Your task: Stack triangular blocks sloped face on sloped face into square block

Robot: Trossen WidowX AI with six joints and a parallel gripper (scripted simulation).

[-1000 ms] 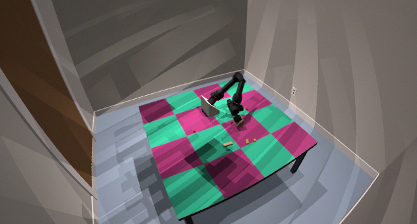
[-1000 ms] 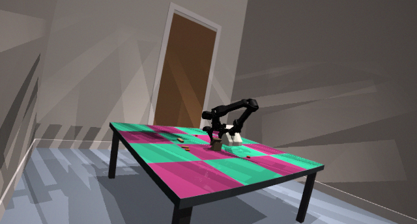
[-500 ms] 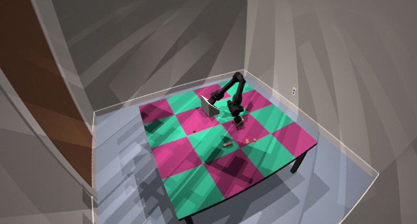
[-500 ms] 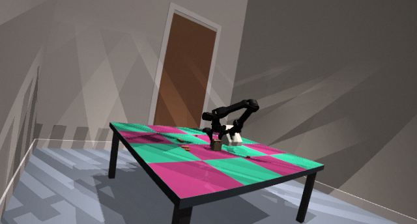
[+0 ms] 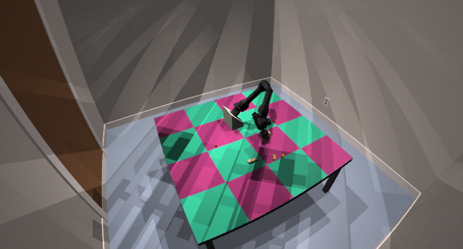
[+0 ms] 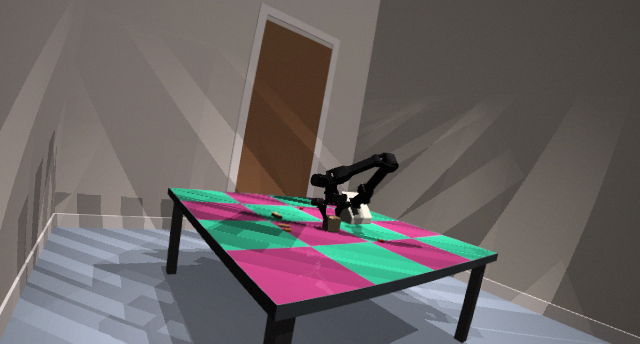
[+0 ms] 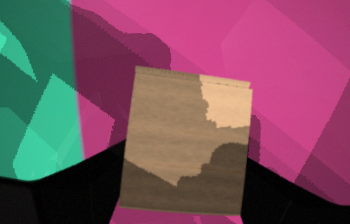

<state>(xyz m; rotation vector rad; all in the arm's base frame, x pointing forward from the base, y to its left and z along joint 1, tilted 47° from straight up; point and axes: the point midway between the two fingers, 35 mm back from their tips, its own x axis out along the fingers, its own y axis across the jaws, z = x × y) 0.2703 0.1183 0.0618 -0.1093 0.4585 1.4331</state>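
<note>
My gripper tip is now 10 mm to the left of the triangular block and 10 mm below it. The rest, counted from my gripper tip: flat wooden bar (170 mm ahead, 210 mm to the right, 30 mm below); then tiny red piece (90 mm behind, 380 mm to the right, 30 mm below).
</note>
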